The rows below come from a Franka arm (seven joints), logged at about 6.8 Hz.
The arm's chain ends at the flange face. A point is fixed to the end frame.
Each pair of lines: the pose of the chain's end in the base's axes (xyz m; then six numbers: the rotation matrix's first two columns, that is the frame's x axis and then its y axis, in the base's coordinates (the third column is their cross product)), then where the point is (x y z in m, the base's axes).
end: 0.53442 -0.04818 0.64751 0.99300 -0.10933 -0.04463 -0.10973 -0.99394 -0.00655
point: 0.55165 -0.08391 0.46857
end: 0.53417 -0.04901 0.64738 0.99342 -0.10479 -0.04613 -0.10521 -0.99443 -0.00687
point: 0.55130 -0.08458 0.46840
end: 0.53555 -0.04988 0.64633 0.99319 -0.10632 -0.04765 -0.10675 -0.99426 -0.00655
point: 0.55235 -0.08550 0.46733
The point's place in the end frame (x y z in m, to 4 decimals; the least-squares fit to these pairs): 0.0290 0.0348 0.1776
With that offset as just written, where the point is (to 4 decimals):
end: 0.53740 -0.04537 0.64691 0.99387 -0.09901 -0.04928 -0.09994 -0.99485 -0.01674
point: 0.5543 -0.0790 0.4675
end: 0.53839 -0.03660 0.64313 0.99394 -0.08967 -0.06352 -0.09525 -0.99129 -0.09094
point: 0.5542 -0.0566 0.4616
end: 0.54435 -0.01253 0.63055 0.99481 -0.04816 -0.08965 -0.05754 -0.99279 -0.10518
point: 0.5563 -0.0290 0.4484
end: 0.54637 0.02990 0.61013 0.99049 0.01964 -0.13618 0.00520 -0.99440 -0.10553
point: 0.5509 0.0143 0.4276
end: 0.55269 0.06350 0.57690 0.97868 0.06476 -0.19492 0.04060 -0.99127 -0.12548
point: 0.5467 0.0513 0.3941
